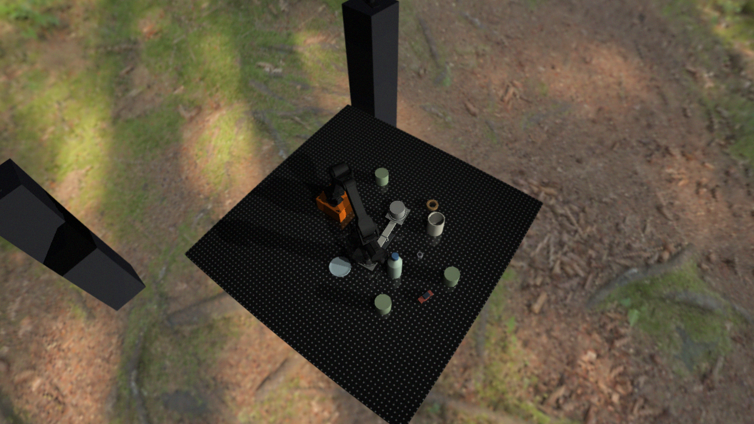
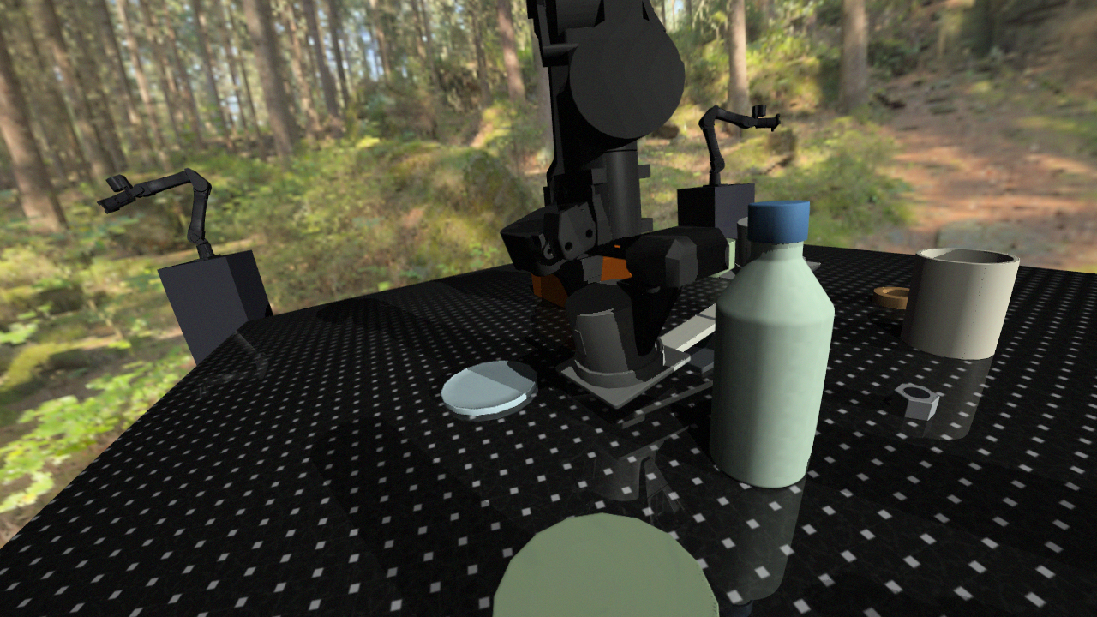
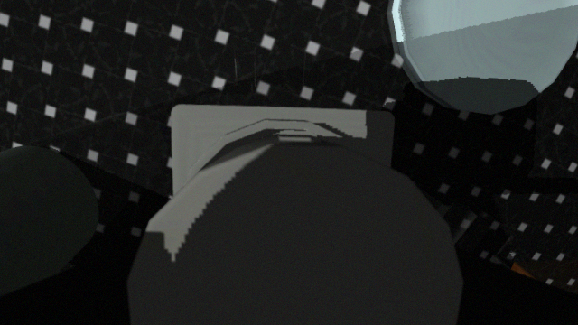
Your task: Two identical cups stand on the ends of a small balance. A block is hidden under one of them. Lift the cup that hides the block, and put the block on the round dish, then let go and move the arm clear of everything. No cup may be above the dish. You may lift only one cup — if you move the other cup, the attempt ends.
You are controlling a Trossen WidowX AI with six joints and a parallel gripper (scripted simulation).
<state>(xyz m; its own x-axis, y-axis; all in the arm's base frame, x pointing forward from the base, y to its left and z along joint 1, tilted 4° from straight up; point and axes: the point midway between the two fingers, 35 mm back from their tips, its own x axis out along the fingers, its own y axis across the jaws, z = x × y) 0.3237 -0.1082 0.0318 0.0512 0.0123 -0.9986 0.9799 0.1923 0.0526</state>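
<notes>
My gripper tip is now 1 cm above the pale green block. Also, from my gripper tip: round pale blue dish 11 cm to the right, 8 cm behind, 5 cm below; red thing 30 cm ahead, 4 cm to the left, 4 cm below; metal nut 18 cm to the left, 16 cm ahead, 5 cm below.
</notes>
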